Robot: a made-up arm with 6 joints. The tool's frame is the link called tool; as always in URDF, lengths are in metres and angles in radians. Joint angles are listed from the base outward.
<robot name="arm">
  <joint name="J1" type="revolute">
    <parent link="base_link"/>
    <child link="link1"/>
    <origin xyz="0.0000 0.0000 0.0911" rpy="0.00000 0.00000 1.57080"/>
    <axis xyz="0 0 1"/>
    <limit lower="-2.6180" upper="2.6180"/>
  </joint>
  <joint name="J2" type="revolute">
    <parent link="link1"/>
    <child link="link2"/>
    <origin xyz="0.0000 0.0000 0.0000" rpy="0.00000 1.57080 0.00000"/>
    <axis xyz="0 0 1"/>
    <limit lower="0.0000" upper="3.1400"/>
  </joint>
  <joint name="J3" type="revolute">
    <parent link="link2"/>
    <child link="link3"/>
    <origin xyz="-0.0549 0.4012 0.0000"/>
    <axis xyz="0 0 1"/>
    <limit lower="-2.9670" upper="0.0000"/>
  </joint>
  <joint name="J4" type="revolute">
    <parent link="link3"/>
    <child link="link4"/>
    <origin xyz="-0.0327 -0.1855 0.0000" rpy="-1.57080 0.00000 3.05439"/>
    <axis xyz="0 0 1"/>
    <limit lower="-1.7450" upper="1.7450"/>
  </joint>
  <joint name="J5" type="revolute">
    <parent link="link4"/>
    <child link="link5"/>
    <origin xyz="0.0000 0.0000 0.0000" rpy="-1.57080 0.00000 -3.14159"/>
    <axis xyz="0 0 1"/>
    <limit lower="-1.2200" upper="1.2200"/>
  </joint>
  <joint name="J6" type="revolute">
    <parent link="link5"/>
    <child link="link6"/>
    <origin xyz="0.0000 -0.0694 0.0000" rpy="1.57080 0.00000 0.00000"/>
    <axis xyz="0 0 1"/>
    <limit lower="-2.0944" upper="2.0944"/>
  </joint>
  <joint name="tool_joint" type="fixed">
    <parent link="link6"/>
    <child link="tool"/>
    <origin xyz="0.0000 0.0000 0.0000"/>
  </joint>
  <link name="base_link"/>
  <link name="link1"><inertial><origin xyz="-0.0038 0.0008 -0.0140"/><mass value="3.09"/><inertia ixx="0.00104" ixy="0" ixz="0" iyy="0.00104" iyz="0" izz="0.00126"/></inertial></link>
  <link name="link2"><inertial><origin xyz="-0.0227 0.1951 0.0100"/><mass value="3.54"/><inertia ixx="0.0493" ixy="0.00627" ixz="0" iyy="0.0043" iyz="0" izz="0.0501"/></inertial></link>
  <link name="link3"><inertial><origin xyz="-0.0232 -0.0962 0.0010"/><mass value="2.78"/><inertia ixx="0.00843" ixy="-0.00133" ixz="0" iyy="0.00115" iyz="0" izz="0.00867"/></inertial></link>
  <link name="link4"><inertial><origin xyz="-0.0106 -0.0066 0.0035"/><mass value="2.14"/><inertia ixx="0.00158" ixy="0" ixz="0" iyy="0.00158" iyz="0" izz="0.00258"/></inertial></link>
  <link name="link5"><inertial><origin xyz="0.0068 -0.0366 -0.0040"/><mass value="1.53"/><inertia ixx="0.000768" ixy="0" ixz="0" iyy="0.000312" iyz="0" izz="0.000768"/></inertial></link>
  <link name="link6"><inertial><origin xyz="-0.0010 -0.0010 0.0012"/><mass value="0.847"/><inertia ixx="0.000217" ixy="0" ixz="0" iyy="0.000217" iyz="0" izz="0.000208"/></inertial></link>
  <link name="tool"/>
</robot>
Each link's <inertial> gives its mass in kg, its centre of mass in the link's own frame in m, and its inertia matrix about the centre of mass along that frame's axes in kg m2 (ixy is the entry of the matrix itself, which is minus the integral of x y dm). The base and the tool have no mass. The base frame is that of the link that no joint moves.
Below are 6 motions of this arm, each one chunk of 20 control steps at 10 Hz.
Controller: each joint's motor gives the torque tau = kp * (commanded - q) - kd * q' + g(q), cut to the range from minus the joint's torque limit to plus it. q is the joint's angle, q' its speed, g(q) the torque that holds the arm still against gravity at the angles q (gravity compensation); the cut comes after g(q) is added. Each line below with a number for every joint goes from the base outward.
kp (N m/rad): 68 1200 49 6.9 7 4.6
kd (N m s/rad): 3.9 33 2.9 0.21 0.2 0.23
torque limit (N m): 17 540 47 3.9 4.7 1
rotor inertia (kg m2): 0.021 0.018 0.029 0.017 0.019 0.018
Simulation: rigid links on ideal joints. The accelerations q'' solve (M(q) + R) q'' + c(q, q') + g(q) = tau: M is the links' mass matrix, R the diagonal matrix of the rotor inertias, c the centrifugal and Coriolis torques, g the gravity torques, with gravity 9.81 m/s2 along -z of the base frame. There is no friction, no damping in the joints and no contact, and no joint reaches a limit. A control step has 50 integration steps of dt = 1/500 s. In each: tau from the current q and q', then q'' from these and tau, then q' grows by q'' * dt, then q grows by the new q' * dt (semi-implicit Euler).
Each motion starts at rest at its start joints. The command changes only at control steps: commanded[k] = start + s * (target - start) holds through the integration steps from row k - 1 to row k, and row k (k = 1, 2, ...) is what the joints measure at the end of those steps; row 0 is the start. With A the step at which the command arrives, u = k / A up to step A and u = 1 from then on. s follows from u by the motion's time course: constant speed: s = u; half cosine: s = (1 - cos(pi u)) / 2; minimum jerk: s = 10 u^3 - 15 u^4 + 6 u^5; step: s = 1 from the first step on.
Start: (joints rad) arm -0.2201 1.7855 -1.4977 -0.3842 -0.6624 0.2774
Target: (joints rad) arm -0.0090 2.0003 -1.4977 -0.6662 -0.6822 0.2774
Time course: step
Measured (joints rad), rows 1 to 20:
1: -0.1655 2.0267 -1.6608 -0.5735 -0.8379 0.2769
2: -0.0520 2.0136 -1.3947 -0.7582 -0.5124 0.2789
3: 0.0508 2.0052 -1.3924 -0.7180 -0.5145 0.2783
4: 0.0898 2.0001 -1.4866 -0.6463 -0.7687 0.2770
5: 0.0734 1.9954 -1.5423 -0.6614 -0.8056 0.2763
6: 0.0253 1.9991 -1.5296 -0.6733 -0.6915 0.2764
7: -0.0260 2.0022 -1.4919 -0.6638 -0.6319 0.2776
8: -0.0563 2.0017 -1.4798 -0.6606 -0.6492 0.2783
9: -0.0554 2.0003 -1.4923 -0.6610 -0.6770 0.2779
10: -0.0324 1.9998 -1.5033 -0.6610 -0.6874 0.2774
11: -0.0047 2.0001 -1.5029 -0.6658 -0.6881 0.2772
12: 0.0130 2.0004 -1.4979 -0.6716 -0.6875 0.2773
13: 0.0152 2.0004 -1.4957 -0.6718 -0.6868 0.2773
14: 0.0053 2.0003 -1.4967 -0.6680 -0.6849 0.2773
15: -0.0086 2.0003 -1.4981 -0.6649 -0.6819 0.2774
16: -0.0187 2.0003 -1.4983 -0.6639 -0.6791 0.2775
17: -0.0213 2.0003 -1.4978 -0.6642 -0.6783 0.2775
18: -0.0174 2.0003 -1.4974 -0.6652 -0.6799 0.2775
19: -0.0106 2.0003 -1.4975 -0.6663 -0.6823 0.2774
20: -0.0050 2.0003 -1.4978 -0.6671 -0.6841 0.2774

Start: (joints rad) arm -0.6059 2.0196 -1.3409 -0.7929 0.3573 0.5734
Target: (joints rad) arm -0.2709 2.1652 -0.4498 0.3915 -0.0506 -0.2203
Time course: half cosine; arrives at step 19
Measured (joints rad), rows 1 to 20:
1: -0.6055 2.0206 -1.3379 -0.7866 0.3540 0.5695
2: -0.6028 2.0238 -1.3246 -0.7630 0.3436 0.5549
3: -0.5953 2.0292 -1.2965 -0.7198 0.3284 0.5282
4: -0.5813 2.0363 -1.2555 -0.6619 0.3102 0.4917
5: -0.5611 2.0448 -1.2051 -0.5921 0.2866 0.4470
6: -0.5361 2.0547 -1.1472 -0.5116 0.2573 0.3951
7: -0.5085 2.0655 -1.0829 -0.4225 0.2255 0.3370
8: -0.4800 2.0770 -1.0133 -0.3278 0.1932 0.2746
9: -0.4516 2.0889 -0.9401 -0.2300 0.1609 0.2095
10: -0.4237 2.1009 -0.8658 -0.1316 0.1283 0.1436
11: -0.3963 2.1126 -0.7924 -0.0352 0.0961 0.0786
12: -0.3697 2.1237 -0.7220 0.0567 0.0655 0.0162
13: -0.3447 2.1340 -0.6563 0.1416 0.0372 -0.0418
14: -0.3222 2.1432 -0.5970 0.2171 0.0123 -0.0939
15: -0.3031 2.1510 -0.5458 0.2811 -0.0089 -0.1386
16: -0.2879 2.1572 -0.5041 0.3321 -0.0260 -0.1746
17: -0.2769 2.1618 -0.4731 0.3685 -0.0383 -0.2011
18: -0.2701 2.1644 -0.4537 0.3895 -0.0454 -0.2173
19: -0.2676 2.1652 -0.4462 0.3945 -0.0471 -0.2228
20: -0.2686 2.1651 -0.4472 0.3912 -0.0479 -0.2213

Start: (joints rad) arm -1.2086 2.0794 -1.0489 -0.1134 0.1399 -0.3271
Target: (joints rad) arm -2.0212 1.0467 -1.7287 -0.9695 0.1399 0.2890
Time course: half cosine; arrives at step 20
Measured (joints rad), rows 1 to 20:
1: -1.2100 2.0718 -1.0500 -0.1179 0.1418 -0.3243
2: -1.2172 2.0504 -1.0585 -0.1335 0.1458 -0.3142
3: -1.2356 2.0173 -1.0791 -0.1609 0.1457 -0.2955
4: -1.2682 1.9729 -1.1096 -0.1979 0.1408 -0.2698
5: -1.3141 1.9185 -1.1473 -0.2443 0.1379 -0.2382
6: -1.3698 1.8553 -1.1902 -0.2987 0.1382 -0.2013
7: -1.4308 1.7849 -1.2372 -0.3588 0.1393 -0.1598
8: -1.4936 1.7091 -1.2879 -0.4230 0.1397 -0.1148
9: -1.5567 1.6296 -1.3414 -0.4897 0.1398 -0.0675
10: -1.6201 1.5485 -1.3963 -0.5576 0.1400 -0.0190
11: -1.6833 1.4677 -1.4511 -0.6255 0.1410 0.0295
12: -1.7442 1.3892 -1.5045 -0.6916 0.1427 0.0768
13: -1.8005 1.3150 -1.5551 -0.7535 0.1435 0.1217
14: -1.8519 1.2469 -1.6018 -0.8098 0.1429 0.1632
15: -1.8983 1.1865 -1.6435 -0.8597 0.1418 0.2001
16: -1.9390 1.1354 -1.6789 -0.9018 0.1405 0.2317
17: -1.9728 1.0948 -1.7071 -0.9349 0.1388 0.2570
18: -1.9984 1.0658 -1.7275 -0.9585 0.1371 0.2756
19: -2.0147 1.0489 -1.7396 -0.9722 0.1357 0.2869
20: -2.0210 1.0448 -1.7432 -0.9754 0.1348 0.2908

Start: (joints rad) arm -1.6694 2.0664 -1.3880 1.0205 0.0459 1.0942
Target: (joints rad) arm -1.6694 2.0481 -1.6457 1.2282 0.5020 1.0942
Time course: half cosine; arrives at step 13
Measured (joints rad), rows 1 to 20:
1: -1.6696 2.0662 -1.3901 1.0229 0.0525 1.0942
2: -1.6701 2.0654 -1.3986 1.0320 0.0747 1.0942
3: -1.6706 2.0640 -1.4154 1.0478 0.1102 1.0942
4: -1.6706 2.0622 -1.4390 1.0681 0.1531 1.0942
5: -1.6703 2.0602 -1.4672 1.0912 0.2026 1.0942
6: -1.6698 2.0579 -1.4978 1.1164 0.2575 1.0942
7: -1.6693 2.0557 -1.5294 1.1421 0.3136 1.0942
8: -1.6689 2.0535 -1.5603 1.1668 0.3670 1.0942
9: -1.6686 2.0515 -1.5889 1.1893 0.4148 1.0942
10: -1.6685 2.0498 -1.6133 1.2080 0.4547 1.0942
11: -1.6685 2.0486 -1.6321 1.2219 0.4841 1.0942
12: -1.6685 2.0479 -1.6441 1.2300 0.5012 1.0942
13: -1.6685 2.0478 -1.6488 1.2320 0.5051 1.0942
14: -1.6687 2.0480 -1.6477 1.2294 0.5017 1.0942
15: -1.6692 2.0482 -1.6454 1.2269 0.5007 1.0942
16: -1.6698 2.0482 -1.6447 1.2271 0.5024 1.0942
17: -1.6700 2.0481 -1.6453 1.2282 0.5024 1.0942
18: -1.6698 2.0481 -1.6460 1.2286 0.5015 1.0942
19: -1.6696 2.0481 -1.6460 1.2284 0.5016 1.0942
20: -1.6693 2.0481 -1.6457 1.2281 0.5022 1.0942

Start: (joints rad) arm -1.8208 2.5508 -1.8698 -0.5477 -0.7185 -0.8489
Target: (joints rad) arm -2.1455 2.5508 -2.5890 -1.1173 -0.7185 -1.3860
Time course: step
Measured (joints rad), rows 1 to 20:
1: -1.8602 2.5785 -2.2940 -1.1532 -0.5877 -1.1185
2: -1.9701 2.5346 -2.6395 -1.3356 -0.7266 -1.4836
3: -2.1145 2.5301 -2.7495 -0.9772 -0.8361 -1.4715
4: -2.2392 2.5469 -2.6626 -0.9790 -0.7346 -1.3654
5: -2.3137 2.5592 -2.5526 -1.1835 -0.6015 -1.3596
6: -2.3330 2.5588 -2.5236 -1.1801 -0.6170 -1.3910
7: -2.3000 2.5518 -2.5657 -1.0935 -0.6930 -1.3948
8: -2.2289 2.5474 -2.6085 -1.0874 -0.7258 -1.3852
9: -2.1455 2.5487 -2.6111 -1.1164 -0.7283 -1.3831
10: -2.0757 2.5517 -2.5901 -1.1265 -0.7322 -1.3859
11: -2.0365 2.5525 -2.5777 -1.1261 -0.7408 -1.3868
12: -2.0330 2.5513 -2.5820 -1.1242 -0.7451 -1.3861
13: -2.0606 2.5503 -2.5908 -1.1190 -0.7396 -1.3857
14: -2.1067 2.5503 -2.5934 -1.1152 -0.7258 -1.3858
15: -2.1560 2.5509 -2.5901 -1.1159 -0.7104 -1.3860
16: -2.1945 2.5512 -2.5866 -1.1169 -0.7005 -1.3861
17: -2.2137 2.5511 -2.5865 -1.1159 -0.6986 -1.3861
18: -2.2114 2.5508 -2.5884 -1.1147 -0.7026 -1.3861
19: -2.1916 2.5507 -2.5897 -1.1152 -0.7092 -1.3860
20: -2.1624 2.5508 -2.5895 -1.1168 -0.7163 -1.3860

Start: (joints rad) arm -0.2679 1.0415 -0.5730 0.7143 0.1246 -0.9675
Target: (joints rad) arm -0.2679 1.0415 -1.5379 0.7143 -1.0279 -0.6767
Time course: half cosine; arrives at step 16
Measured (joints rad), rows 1 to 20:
1: -0.2678 1.0414 -0.5780 0.7134 0.1174 -0.9655
2: -0.2676 1.0414 -0.5984 0.7120 0.0870 -0.9580
3: -0.2677 1.0415 -0.6403 0.7121 0.0270 -0.9443
4: -0.2678 1.0417 -0.7014 0.7134 -0.0540 -0.9258
5: -0.2679 1.0418 -0.7761 0.7141 -0.1469 -0.9036
6: -0.2679 1.0418 -0.8600 0.7141 -0.2492 -0.8784
7: -0.2679 1.0419 -0.9509 0.7140 -0.3598 -0.8509
8: -0.2680 1.0419 -1.0462 0.7139 -0.4748 -0.8222
9: -0.2680 1.0418 -1.1422 0.7135 -0.5890 -0.7936
10: -0.2680 1.0416 -1.2348 0.7128 -0.6977 -0.7661
11: -0.2681 1.0414 -1.3203 0.7123 -0.7969 -0.7407
12: -0.2681 1.0411 -1.3954 0.7119 -0.8830 -0.7185
13: -0.2682 1.0410 -1.4574 0.7117 -0.9525 -0.7002
14: -0.2682 1.0409 -1.5040 0.7116 -1.0029 -0.6866
15: -0.2682 1.0408 -1.5335 0.7116 -1.0320 -0.6782
16: -0.2682 1.0408 -1.5447 0.7117 -1.0387 -0.6754
17: -0.2681 1.0412 -1.5425 0.7128 -1.0306 -0.6762
18: -0.2678 1.0417 -1.5372 0.7150 -1.0236 -0.6770
19: -0.2678 1.0417 -1.5355 0.7158 -1.0249 -0.6769
20: -0.2679 1.0415 -1.5370 0.7146 -1.0287 -0.6766

